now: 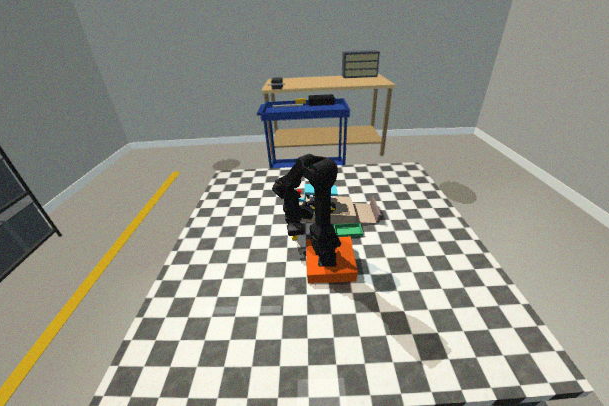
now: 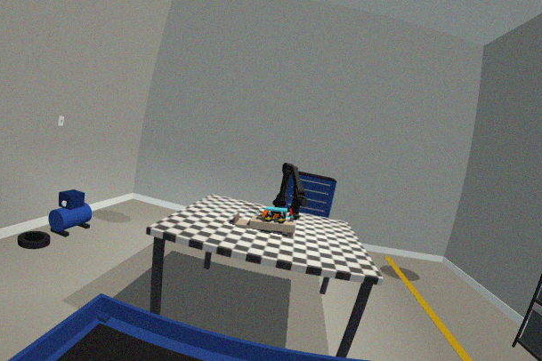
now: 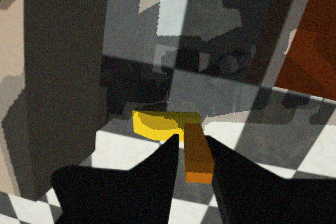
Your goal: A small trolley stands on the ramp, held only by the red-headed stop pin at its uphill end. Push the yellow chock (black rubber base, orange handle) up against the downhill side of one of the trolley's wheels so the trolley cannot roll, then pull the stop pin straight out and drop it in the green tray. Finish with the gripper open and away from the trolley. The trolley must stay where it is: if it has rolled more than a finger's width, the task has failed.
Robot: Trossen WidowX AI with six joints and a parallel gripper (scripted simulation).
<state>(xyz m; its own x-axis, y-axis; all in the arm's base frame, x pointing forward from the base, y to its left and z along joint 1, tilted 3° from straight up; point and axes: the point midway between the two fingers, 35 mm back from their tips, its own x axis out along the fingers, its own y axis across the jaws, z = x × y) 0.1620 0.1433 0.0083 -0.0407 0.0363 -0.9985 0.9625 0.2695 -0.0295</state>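
The green tray lies 5 cm ahead of my gripper tip, 23 cm to the right of it and 4 cm below it. Also, from my gripper tip: yellow chock: 2 cm ahead, 1 cm below; tan ramp: 16 cm ahead, 11 cm to the right, 2 cm above; red-headed stop pin: 13 cm ahead, 1 cm to the right, 10 cm above.
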